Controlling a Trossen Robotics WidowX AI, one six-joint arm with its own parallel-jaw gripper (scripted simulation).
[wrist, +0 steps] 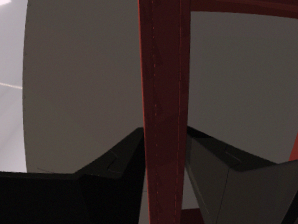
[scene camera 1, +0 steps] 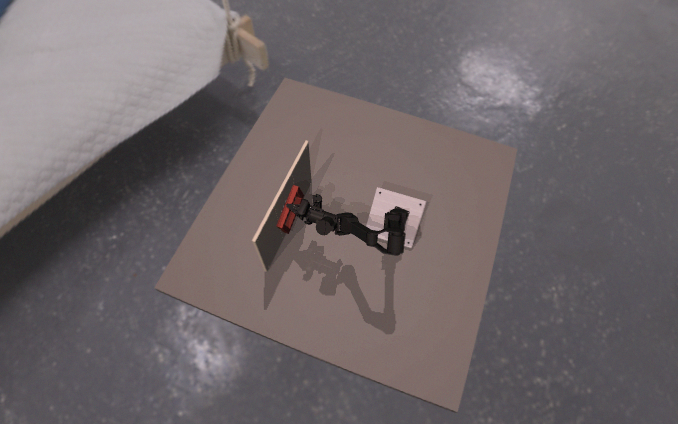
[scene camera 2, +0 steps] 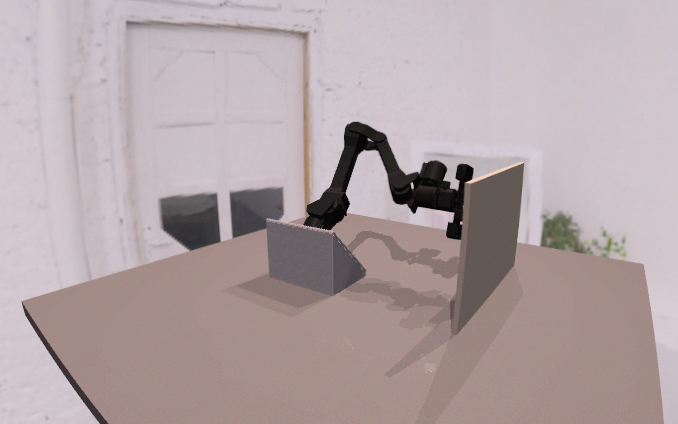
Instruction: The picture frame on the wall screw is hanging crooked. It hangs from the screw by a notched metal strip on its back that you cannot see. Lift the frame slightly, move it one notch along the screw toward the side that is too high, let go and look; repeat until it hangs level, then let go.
In view: the gripper [wrist: 162, 133] and a wall panel [scene camera 2: 492, 203].
